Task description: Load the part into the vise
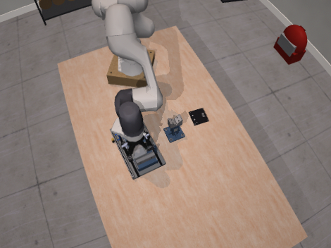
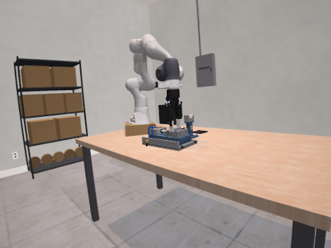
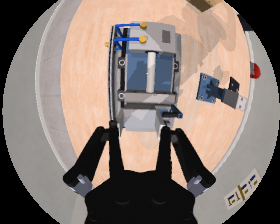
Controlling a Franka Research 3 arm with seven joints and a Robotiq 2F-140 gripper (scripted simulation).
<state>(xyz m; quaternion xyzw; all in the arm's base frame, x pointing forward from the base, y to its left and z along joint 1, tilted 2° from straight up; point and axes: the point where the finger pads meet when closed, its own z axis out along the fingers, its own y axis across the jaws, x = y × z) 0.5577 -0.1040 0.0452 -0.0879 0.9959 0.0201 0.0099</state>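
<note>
Now: hand 3 cm above the part. The rest, counted from my hand: vise 7 cm behind, 1 cm to the left, 8 cm below; then black infeed plate 16 cm behind, 39 cm to the left, 12 cm below.
</note>
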